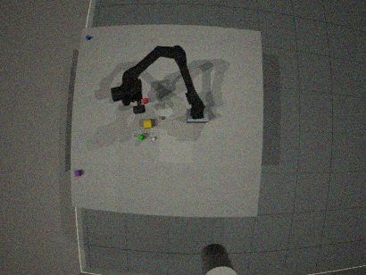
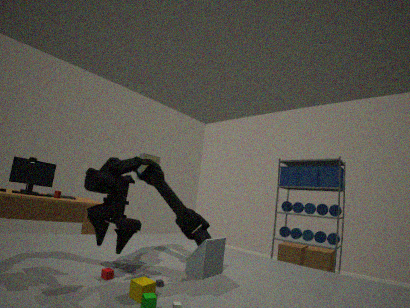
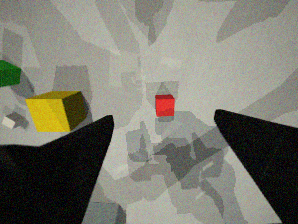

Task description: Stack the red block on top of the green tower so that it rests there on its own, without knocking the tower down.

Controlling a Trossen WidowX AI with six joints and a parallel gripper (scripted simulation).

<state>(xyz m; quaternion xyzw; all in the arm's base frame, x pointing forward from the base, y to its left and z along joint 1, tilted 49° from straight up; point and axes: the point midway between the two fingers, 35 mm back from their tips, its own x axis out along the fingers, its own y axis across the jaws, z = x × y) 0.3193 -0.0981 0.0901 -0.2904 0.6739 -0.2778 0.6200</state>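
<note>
Right now my gripper tip is 1 cm past the red block, 1 cm to the left of it and 8 cm above it. Also, from my gripper tip: yellow block 2 cm behind, 14 cm to the left, 7 cm below; grey cube 11 cm behind, 11 cm to the left, 8 cm below; white cube 4 cm behind, 24 cm to the left, 8 cm below.
</note>
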